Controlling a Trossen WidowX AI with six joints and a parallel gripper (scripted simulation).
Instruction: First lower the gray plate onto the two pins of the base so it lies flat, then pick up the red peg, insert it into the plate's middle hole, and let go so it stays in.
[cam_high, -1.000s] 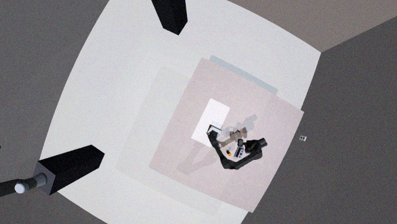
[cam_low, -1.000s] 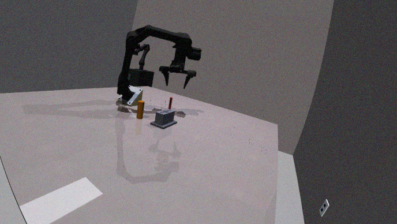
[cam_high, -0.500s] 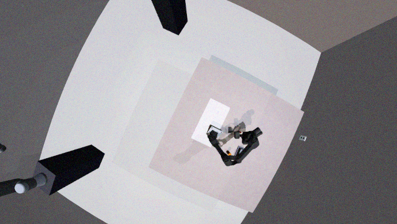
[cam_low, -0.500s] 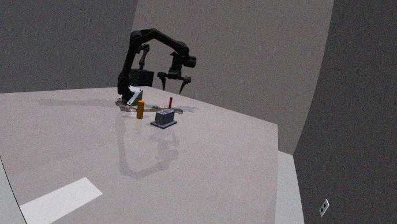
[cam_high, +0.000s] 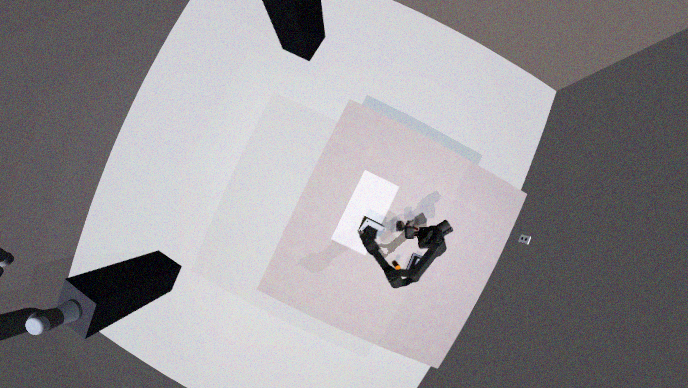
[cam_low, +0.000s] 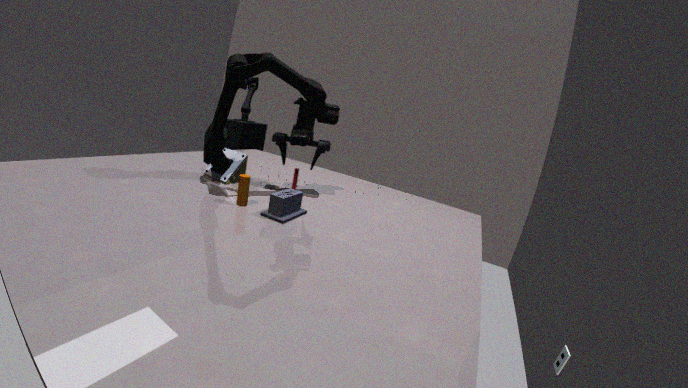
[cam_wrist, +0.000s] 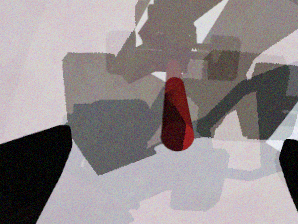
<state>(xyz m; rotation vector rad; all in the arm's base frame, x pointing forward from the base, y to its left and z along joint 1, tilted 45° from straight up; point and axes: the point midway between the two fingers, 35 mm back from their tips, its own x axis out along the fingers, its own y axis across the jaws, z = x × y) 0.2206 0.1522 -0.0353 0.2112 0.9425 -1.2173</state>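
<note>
Now: gripper tip 40 mm above the red peg. From my gripper tip the other things lie so: orange cylinder 10 mm ahead, 240 mm to the right, 40 mm below; base 120 mm ahead, 190 mm to the right, 80 mm below; gray plate 120 mm ahead, 190 mm to the right, 40 mm below.
</note>
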